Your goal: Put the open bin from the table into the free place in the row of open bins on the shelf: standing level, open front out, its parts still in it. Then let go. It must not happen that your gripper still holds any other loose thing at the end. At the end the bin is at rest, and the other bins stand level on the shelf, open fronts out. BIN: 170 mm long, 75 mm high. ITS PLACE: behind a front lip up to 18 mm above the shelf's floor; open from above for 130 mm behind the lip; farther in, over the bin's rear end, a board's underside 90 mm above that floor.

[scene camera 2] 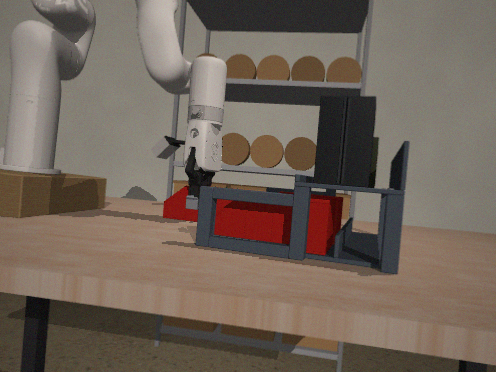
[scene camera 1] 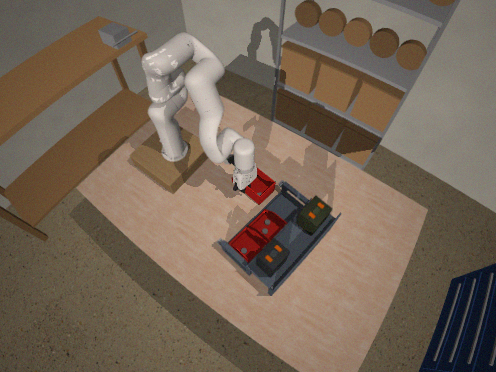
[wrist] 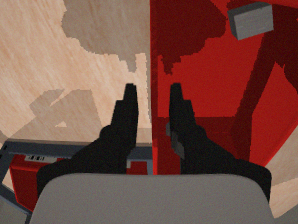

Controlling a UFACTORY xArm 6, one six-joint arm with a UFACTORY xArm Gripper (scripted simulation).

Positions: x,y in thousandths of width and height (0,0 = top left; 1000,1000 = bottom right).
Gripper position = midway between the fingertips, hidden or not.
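Visible in scene camera 2: a red open bin (scene camera 2: 354,558), a red open bin (scene camera 2: 533,598) and a shelf floor (scene camera 2: 729,671). The wrist view shows a grey part (wrist: 814,118) and my gripper (wrist: 515,435).
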